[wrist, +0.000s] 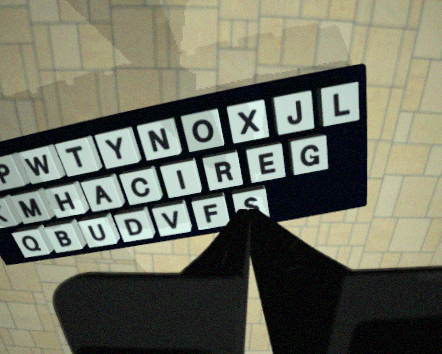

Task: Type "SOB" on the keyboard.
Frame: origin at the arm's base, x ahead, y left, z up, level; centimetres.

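Seen in the pictures: gripper, between the fingertips: [247, 218].
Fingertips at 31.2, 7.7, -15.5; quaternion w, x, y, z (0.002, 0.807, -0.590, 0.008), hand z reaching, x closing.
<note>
Pixels of each thing's middle, then the offset from my fingertips to it, as dx, dy, dz. "spot": a spot on its surface instead. Level surfaces: height alone.
- dark keyboard, a spot on its surface: [320, 192] spot: +1.5, -3.7, -1.9
- S key, middle of its body: [250, 204] +0.0, -0.3, -1.7
- O key, middle of its body: [203, 130] +2.9, +3.0, -1.7
- B key, middle of its body: [65, 236] -4.8, +8.9, -1.7
- F key, middle of its body: [210, 211] -1.0, +1.5, -1.7
- E key, middle of its body: [265, 162] +2.3, -0.3, -1.7
- tan tile-patterned surface, height of its surface: dz -3.0
A dark keyboard [320, 192] with white letter keys lies tilted across the wrist view, its left end cut off. My gripper [247, 218] is shut and empty. Its tips cover the lower part of the S key [256, 198], at the right end of the bottom row; whether they touch it I cannot tell. The O key [202, 132] is in the top row between N and X. The B key [64, 239] is in the bottom row at the lower left, between Q and U.
The F key [212, 214] is just left of the S key, and the E key [266, 163] is above it. The keyboard lies on a tan tile-patterned surface [400, 150]. Shadows fall on the surface behind the keyboard.
</note>
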